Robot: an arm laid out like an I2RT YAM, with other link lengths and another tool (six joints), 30 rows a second.
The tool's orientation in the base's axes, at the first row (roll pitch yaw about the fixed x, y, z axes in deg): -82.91, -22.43, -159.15
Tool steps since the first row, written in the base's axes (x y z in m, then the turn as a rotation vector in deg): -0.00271, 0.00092, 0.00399, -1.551, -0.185, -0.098; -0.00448, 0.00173, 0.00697, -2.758, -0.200, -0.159; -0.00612, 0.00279, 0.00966, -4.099, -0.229, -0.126; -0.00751, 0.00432, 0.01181, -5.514, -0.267, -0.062; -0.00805, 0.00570, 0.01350, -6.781, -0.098, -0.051; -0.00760, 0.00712, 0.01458, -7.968, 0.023, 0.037
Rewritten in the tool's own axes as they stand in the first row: 0.00356, -0.00305, -0.00146, 1.363, 0.617, -0.459; 0.00596, -0.00544, -0.00256, 2.388, 1.051, -0.932; 0.00805, -0.00766, -0.00387, 3.568, 1.443, -1.434; 0.00957, -0.00959, -0.00557, 4.827, 1.833, -1.954; 0.01023, -0.01131, -0.00685, 5.870, 2.173, -2.610; 0.00979, -0.01280, -0.00784, 6.889, 2.430, -3.182
